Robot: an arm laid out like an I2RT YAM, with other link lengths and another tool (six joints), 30 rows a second.
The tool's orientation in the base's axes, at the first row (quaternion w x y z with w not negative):
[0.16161, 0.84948, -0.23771, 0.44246]
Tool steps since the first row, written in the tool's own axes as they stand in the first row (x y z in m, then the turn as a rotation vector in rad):
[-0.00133, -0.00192, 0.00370, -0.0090, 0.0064, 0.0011]
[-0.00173, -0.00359, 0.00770, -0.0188, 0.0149, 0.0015]
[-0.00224, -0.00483, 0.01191, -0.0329, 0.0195, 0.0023]
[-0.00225, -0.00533, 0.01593, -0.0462, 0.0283, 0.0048]
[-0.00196, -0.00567, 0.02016, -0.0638, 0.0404, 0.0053]
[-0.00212, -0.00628, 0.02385, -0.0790, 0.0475, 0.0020]
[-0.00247, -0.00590, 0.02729, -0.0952, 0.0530, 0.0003]
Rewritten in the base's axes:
[0.00289, 0.00016, -0.00328, -0.0072, -0.0035, -0.0077]
[0.00630, -0.00029, -0.00595, -0.0165, -0.0083, -0.0155]
[0.00957, -0.00116, -0.00879, -0.0254, -0.0088, -0.0273]
[0.01255, -0.00269, -0.01107, -0.0351, -0.0139, -0.0391]
[0.01574, -0.00453, -0.01320, -0.0501, -0.0197, -0.0532]
[0.01848, -0.00577, -0.01543, -0.0638, -0.0200, -0.0635]
[0.02042, -0.00766, -0.01760, -0.0759, -0.0196, -0.0756]

